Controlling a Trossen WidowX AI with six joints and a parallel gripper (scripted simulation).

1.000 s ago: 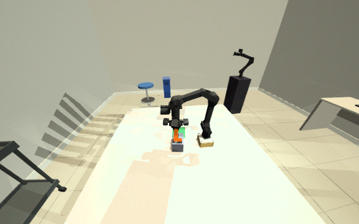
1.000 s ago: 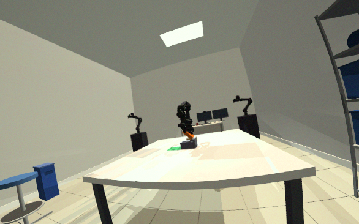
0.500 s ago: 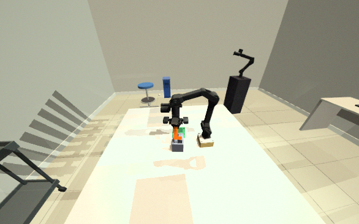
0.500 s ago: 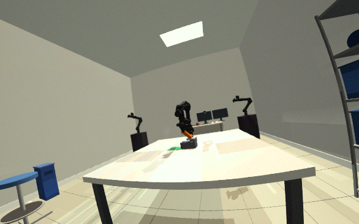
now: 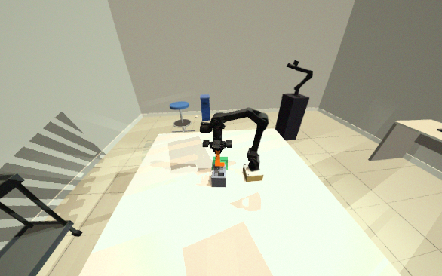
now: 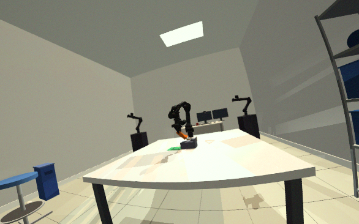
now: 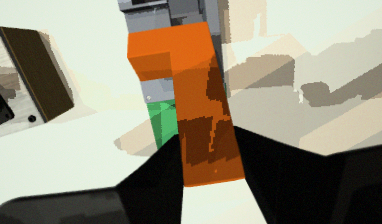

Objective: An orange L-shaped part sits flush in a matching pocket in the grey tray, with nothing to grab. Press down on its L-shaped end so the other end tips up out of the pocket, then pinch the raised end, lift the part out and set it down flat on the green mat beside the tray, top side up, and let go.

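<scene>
My gripper tip is 17 cm above the green mat, 7 cm to the left of it and 3 cm past it. From my gripper tip the other things lie so: orange L-shaped part: 3 cm to the left, 3 cm below, 1 cm behind.
</scene>
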